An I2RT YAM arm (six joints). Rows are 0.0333 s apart.
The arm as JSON. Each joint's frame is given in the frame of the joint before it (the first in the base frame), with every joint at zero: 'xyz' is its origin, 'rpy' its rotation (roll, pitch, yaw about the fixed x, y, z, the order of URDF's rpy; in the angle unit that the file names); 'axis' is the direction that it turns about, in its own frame. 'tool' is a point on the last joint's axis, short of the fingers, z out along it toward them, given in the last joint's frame.
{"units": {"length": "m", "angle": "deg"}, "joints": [
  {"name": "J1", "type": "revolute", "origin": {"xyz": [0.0, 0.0, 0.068], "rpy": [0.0, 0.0, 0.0]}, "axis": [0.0, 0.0, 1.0]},
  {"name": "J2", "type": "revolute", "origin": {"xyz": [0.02, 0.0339, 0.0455], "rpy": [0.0, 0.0, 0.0]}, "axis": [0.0, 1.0, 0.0]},
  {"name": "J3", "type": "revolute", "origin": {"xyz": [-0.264, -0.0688, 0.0], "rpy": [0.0, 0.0, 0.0]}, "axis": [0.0, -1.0, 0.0]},
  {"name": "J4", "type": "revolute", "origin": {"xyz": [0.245, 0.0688, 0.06], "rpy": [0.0, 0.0, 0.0]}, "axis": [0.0, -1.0, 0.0]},
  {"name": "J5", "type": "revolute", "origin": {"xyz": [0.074, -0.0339, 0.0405], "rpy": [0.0, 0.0, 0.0]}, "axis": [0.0, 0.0, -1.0]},
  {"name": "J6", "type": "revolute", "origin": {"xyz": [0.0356, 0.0, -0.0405], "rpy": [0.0, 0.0, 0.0]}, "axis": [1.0, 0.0, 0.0]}
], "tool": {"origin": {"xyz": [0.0, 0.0, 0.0], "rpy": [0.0, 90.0, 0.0]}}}
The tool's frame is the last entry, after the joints.
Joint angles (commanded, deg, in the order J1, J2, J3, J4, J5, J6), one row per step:
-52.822, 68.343, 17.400, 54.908, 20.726, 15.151
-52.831, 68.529, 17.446, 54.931, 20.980, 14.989
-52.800, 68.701, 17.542, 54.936, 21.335, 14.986
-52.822, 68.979, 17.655, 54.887, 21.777, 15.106
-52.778, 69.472, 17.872, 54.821, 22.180, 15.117
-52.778, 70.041, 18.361, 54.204, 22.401, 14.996
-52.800, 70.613, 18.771, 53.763, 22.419, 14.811
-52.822, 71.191, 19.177, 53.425, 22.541, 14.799
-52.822, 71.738, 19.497, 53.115, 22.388, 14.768
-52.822, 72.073, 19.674, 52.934, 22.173, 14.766
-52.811, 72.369, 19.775, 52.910, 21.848, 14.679
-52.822, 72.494, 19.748, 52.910, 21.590, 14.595
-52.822, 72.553, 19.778, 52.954, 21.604, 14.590
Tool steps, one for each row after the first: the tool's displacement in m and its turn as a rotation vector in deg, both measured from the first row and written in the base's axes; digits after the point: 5 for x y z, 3 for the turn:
0.00008, -0.00041, -0.00040, 0.058, 0.212, -0.273
0.00030, -0.00084, -0.00051, 0.129, 0.239, -0.596
0.00044, -0.00158, -0.00103, 0.350, 0.231, -1.051
0.00120, -0.00268, -0.00183, 0.638, 0.410, -1.409
0.00247, -0.00455, -0.00250, 1.163, 0.945, -1.637
0.00364, -0.00627, -0.00330, 1.589, 1.493, -1.685
0.00475, -0.00799, -0.00398, 1.992, 1.814, -1.829
0.00592, -0.00939, -0.00496, 2.402, 2.180, -1.676
0.00668, -0.01019, -0.00566, 2.663, 2.398, -1.460
0.00737, -0.01072, -0.00632, 2.803, 2.626, -1.127
0.00757, -0.01081, -0.00695, 2.894, 2.806, -0.882
0.00767, -0.01095, -0.00694, 2.881, 2.802, -0.897

